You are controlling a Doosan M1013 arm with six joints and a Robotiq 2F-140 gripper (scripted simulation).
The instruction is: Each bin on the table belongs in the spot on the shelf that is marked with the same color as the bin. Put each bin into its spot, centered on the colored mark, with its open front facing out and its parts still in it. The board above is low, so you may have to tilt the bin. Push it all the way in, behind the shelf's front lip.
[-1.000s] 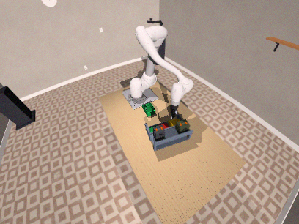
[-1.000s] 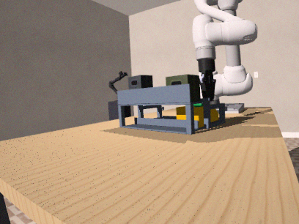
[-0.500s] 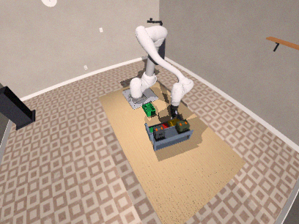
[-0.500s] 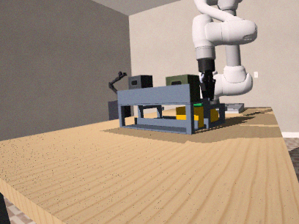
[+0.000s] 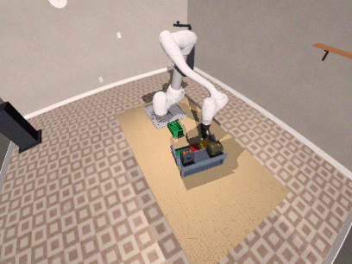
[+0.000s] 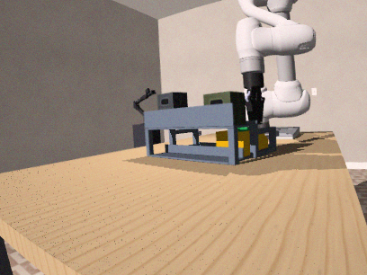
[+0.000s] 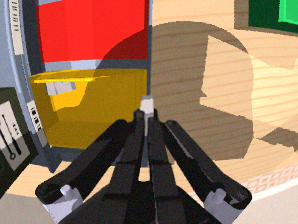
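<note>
Right now my hand is 90 mm short of the yellow bin, 30 mm to the left of it and 20 mm above it. Also, from my hand: dark box (110 mm ahead, 280 mm to the right, 100 mm above); green bin (290 mm behind, 110 mm to the right, 20 mm below).
</note>
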